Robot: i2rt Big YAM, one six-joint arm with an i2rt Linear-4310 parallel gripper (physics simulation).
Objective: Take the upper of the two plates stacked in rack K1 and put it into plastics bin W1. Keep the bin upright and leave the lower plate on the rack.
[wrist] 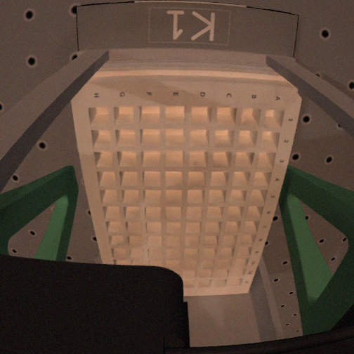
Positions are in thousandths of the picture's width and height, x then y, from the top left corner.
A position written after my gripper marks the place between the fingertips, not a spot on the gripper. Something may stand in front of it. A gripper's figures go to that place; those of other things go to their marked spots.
Labels:
My gripper (501, 499): 0.13 m from the lens. A plate (516, 468) is 0.11 m from the lens.

